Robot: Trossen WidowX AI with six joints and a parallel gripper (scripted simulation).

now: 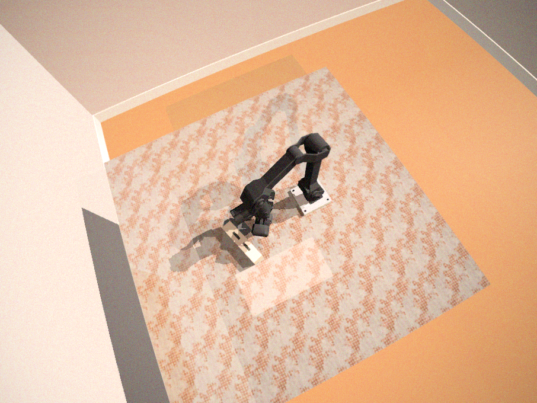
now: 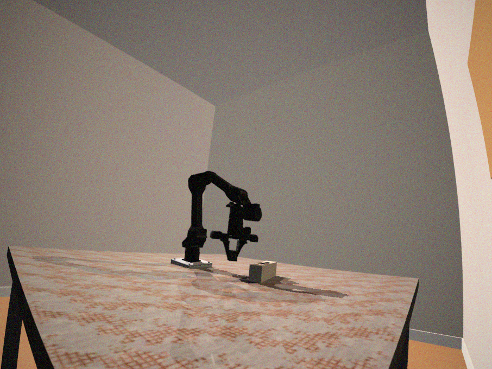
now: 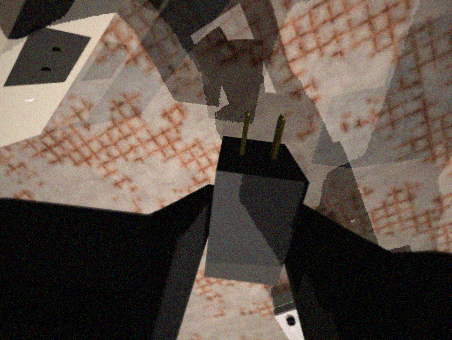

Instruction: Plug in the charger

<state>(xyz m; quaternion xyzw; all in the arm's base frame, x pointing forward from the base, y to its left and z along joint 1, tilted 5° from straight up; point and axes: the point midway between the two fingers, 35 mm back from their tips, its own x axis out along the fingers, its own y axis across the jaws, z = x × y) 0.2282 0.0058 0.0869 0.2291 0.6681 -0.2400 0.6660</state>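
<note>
Now: the dark grey two-prong charger 1 cm ahead of my gripper tip, 1 cm to the right of it and 1 cm above it.
</note>
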